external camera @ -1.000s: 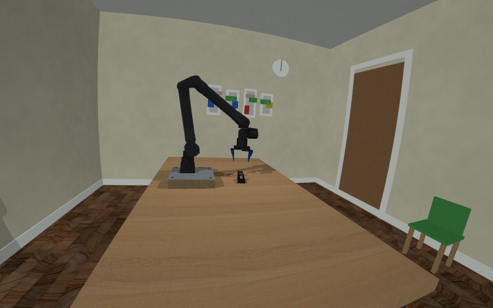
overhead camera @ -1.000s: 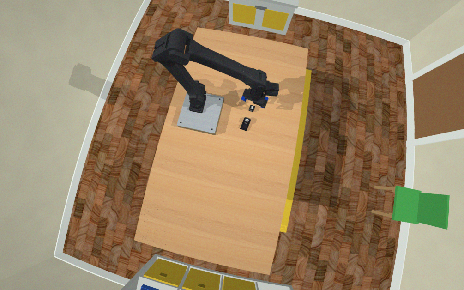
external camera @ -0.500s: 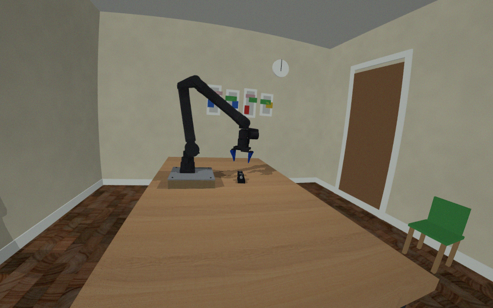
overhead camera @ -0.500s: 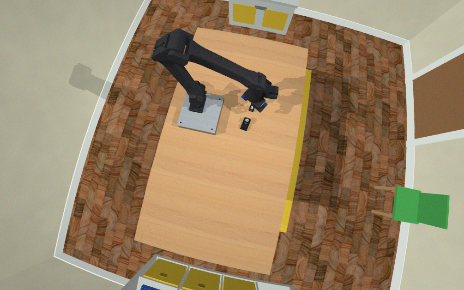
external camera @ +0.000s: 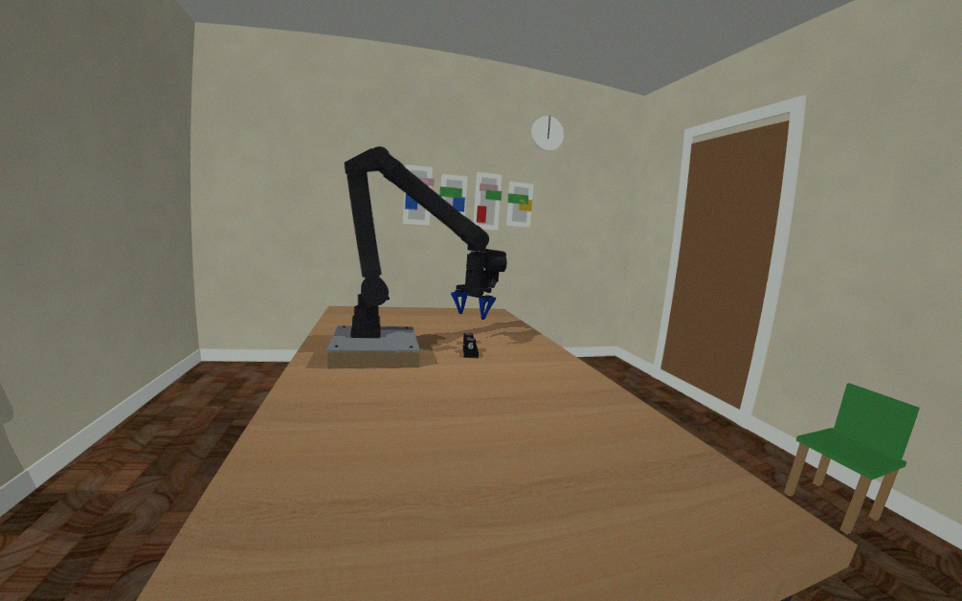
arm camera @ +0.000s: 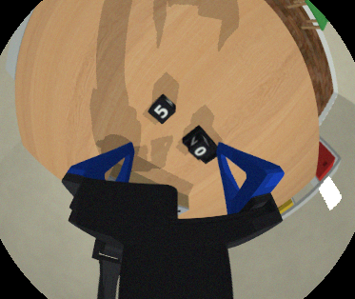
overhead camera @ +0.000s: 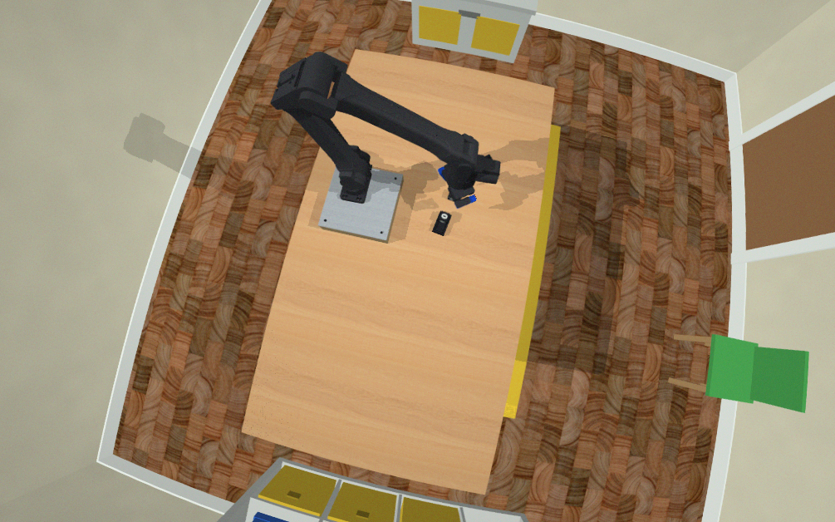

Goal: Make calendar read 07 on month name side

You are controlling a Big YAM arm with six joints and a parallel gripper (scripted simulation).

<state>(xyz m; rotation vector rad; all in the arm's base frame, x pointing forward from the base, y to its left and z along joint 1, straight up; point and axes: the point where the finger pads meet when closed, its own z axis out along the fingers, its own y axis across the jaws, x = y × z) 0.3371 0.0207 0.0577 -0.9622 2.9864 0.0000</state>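
The black cube is 2 cm behind my hand, 7 cm to the right of it and 8 cm below it. From my hand the other things lie so: black tray: 2 cm behind, 8 cm to the right, 10 cm below.
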